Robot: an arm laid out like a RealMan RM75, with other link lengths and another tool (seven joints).
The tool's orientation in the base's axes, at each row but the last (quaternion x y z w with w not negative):
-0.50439 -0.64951 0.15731 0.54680
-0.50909 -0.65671 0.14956 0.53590
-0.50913 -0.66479 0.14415 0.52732
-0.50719 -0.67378 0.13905 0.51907
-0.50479 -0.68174 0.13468 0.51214
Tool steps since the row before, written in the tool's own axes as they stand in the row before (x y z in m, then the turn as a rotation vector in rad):
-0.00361 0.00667 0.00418 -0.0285 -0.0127 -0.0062
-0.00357 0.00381 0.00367 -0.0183 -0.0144 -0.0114
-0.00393 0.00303 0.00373 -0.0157 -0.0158 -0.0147
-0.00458 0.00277 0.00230 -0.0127 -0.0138 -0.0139
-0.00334 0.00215 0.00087 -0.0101 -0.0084 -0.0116
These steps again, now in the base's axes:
-0.00080 0.00141 -0.00851 -0.0038 -0.0313 -0.0039
-0.00154 -0.00001 -0.00619 0.0007 -0.0254 0.0049
-0.00187 -0.00064 -0.00589 0.0030 -0.0250 0.0087
-0.00068 -0.00177 -0.00551 0.0036 -0.0214 0.0086
0.00034 -0.00149 -0.00377 0.0047 -0.0160 0.0053

